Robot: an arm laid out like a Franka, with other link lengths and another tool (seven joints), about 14 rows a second.
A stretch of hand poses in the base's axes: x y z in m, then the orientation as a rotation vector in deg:
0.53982 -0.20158 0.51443 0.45 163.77 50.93
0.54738 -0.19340 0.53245 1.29 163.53 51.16
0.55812 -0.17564 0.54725 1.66 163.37 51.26
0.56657 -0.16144 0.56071 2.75 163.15 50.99
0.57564 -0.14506 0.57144 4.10 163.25 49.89
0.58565 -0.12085 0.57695 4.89 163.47 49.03
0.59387 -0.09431 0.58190 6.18 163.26 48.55
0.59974 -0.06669 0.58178 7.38 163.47 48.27
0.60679 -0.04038 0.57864 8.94 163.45 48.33
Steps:
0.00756 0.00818 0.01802 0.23 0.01 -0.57
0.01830 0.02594 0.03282 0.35 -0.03 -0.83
0.02675 0.04014 0.04628 0.27 -0.08 -1.62
0.03582 0.05652 0.05701 -0.38 0.01 -2.59
0.04583 0.08073 0.06252 -0.93 0.17 -3.14
0.05405 0.10727 0.06747 -1.14 0.15 -4.08
0.05992 0.13489 0.06735 -1.30 0.55 -4.81
0.06697 0.16120 0.06421 -1.18 0.92 -5.78

